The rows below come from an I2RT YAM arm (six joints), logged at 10 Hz.
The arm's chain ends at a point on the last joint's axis. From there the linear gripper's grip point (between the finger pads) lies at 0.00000 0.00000 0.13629 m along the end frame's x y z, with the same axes.
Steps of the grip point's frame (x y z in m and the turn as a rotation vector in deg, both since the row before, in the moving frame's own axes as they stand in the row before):
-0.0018, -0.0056, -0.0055, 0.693, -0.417, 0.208
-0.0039, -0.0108, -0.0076, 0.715, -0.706, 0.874
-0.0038, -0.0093, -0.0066, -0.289, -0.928, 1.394
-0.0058, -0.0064, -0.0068, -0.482, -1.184, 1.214
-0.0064, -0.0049, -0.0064, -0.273, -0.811, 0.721
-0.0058, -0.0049, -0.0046, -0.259, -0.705, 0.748
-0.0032, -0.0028, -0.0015, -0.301, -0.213, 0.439
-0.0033, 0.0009, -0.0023, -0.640, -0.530, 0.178
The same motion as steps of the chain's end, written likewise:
-0.0008, -0.0039, -0.0055, 0.693, -0.417, 0.208
-0.0022, -0.0091, -0.0076, 0.715, -0.706, 0.874
-0.0016, -0.0100, -0.0066, -0.289, -0.928, 1.394
-0.0030, -0.0075, -0.0068, -0.482, -1.184, 1.214
-0.0045, -0.0055, -0.0064, -0.273, -0.811, 0.721
-0.0041, -0.0055, -0.0046, -0.259, -0.705, 0.748
-0.0027, -0.0035, -0.0015, -0.301, -0.213, 0.439
-0.0020, -0.0006, -0.0023, -0.640, -0.530, 0.178

